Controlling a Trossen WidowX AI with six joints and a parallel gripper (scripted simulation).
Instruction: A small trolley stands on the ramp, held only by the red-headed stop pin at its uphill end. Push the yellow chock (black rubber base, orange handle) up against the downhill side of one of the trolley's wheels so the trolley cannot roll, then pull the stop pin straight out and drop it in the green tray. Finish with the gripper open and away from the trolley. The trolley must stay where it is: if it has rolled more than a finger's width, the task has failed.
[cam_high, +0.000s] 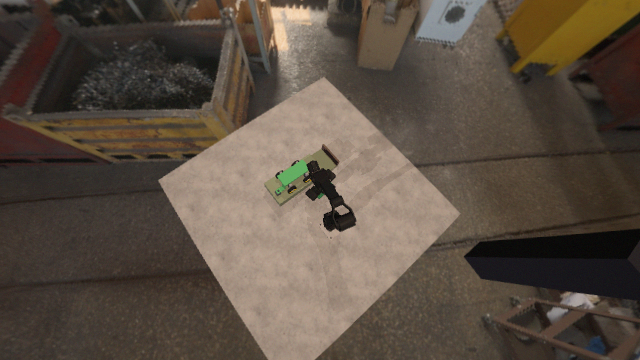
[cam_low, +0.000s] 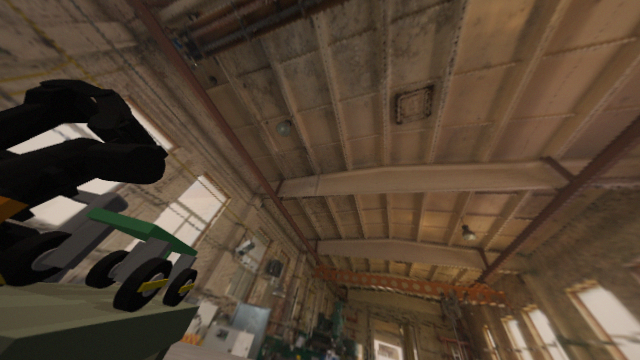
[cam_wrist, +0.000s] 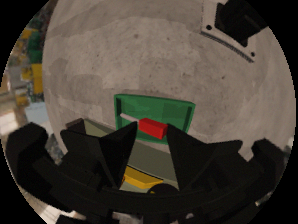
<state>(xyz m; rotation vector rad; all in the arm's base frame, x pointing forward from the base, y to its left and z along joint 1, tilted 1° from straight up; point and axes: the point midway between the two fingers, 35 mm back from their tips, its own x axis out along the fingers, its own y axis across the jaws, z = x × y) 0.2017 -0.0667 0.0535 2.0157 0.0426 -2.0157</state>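
The red-headed stop pin is 10 mm ahead of my gripper tip and 20 mm to the right of it. Round my gripper tip: ramp 120 mm ahead, 100 mm to the left, 20 mm above; yellow chock 70 mm ahead, 50 mm above; green tray 40 mm below.
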